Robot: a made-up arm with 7 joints. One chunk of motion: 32 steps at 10 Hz.
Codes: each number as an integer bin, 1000 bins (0 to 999) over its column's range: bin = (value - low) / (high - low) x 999, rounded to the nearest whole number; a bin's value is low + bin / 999 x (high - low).
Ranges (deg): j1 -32..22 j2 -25..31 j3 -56..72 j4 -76..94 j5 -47..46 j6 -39..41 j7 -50..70
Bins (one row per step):
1: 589 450 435 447 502 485 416
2: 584 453 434 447 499 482 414
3: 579 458 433 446 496 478 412
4: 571 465 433 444 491 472 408
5: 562 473 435 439 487 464 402
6: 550 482 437 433 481 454 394
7: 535 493 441 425 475 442 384
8: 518 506 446 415 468 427 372
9: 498 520 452 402 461 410 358
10: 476 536 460 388 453 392 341
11: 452 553 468 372 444 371 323
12: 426 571 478 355 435 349 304
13: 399 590 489 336 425 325 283
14: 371 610 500 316 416 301 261
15: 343 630 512 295 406 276 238
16: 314 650 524 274 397 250 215
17: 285 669 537 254 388 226 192
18: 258 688 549 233 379 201 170
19: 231 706 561 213 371 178 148
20: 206 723 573 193 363 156 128
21: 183 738 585 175 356 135 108
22: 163 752 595 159 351 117 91
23: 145 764 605 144 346 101 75
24: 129 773 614 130 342 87 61
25: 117 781 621 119 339 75 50
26: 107 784 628 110 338 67 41
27: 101 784 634 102 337 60 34
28: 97 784 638 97 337 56 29
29: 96 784 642 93 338 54 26
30: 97 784 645 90 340 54 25
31: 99 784 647 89 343 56 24
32: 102 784 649 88 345 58 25
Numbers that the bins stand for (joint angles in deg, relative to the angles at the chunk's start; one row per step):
1: -0.16 0.23 -0.26 0.07 -0.27 -0.16 -0.03
2: -0.43 0.39 -0.39 0.07 -0.55 -0.40 -0.27
3: -0.70 0.67 -0.52 -0.10 -0.83 -0.72 -0.51
4: -1.14 1.07 -0.52 -0.44 -1.29 -1.20 -0.99
5: -1.62 1.51 -0.26 -1.30 -1.66 -1.84 -1.71
6: -2.27 2.02 -0.01 -2.32 -2.22 -2.64 -2.67
7: -3.08 2.64 0.50 -3.68 -2.78 -3.60 -3.87
8: -4.00 3.36 1.15 -5.38 -3.43 -4.81 -5.32
9: -5.08 4.15 1.91 -7.59 -4.08 -6.17 -7.00
10: -6.27 5.05 2.94 -9.97 -4.83 -7.61 -9.04
11: -7.57 6.00 3.96 -12.70 -5.67 -9.29 -11.20
12: -8.97 7.01 5.25 -15.59 -6.50 -11.05 -13.48
13: -10.43 8.07 6.65 -18.82 -7.44 -12.97 -16.01
14: -11.95 9.19 8.06 -22.23 -8.27 -14.90 -18.65
15: -13.46 10.32 9.60 -25.80 -9.20 -16.90 -21.41
16: -15.03 11.44 11.14 -29.37 -10.04 -18.98 -24.17
17: -16.59 12.50 12.80 -32.78 -10.88 -20.90 -26.94
18: -18.05 13.57 14.34 -36.35 -11.72 -22.90 -29.58
19: -19.51 14.58 15.88 -39.75 -12.46 -24.75 -32.22
20: -20.86 15.53 17.42 -43.16 -13.21 -26.51 -34.62
21: -22.11 16.37 18.95 -46.22 -13.86 -28.19 -37.03
22: -23.19 17.15 20.24 -48.94 -14.32 -29.63 -39.07
23: -24.16 17.83 21.52 -51.50 -14.79 -30.91 -40.99
24: -25.03 18.33 22.67 -53.88 -15.16 -32.03 -42.67
25: -25.68 18.78 23.57 -55.75 -15.44 -32.99 -43.99
26: -26.22 18.95 24.46 -57.28 -15.53 -33.63 -45.08
27: -26.54 18.95 25.23 -58.64 -15.63 -34.20 -45.92
28: -26.76 18.95 25.75 -59.49 -15.63 -34.52 -46.52
29: -26.81 18.95 26.26 -60.17 -15.53 -34.68 -46.88
30: -26.76 18.95 26.64 -60.68 -15.35 -34.68 -47.00
31: -26.65 18.95 26.90 -60.85 -15.07 -34.52 -47.12
32: -26.49 18.95 27.16 -61.03 -14.88 -34.36 -47.00

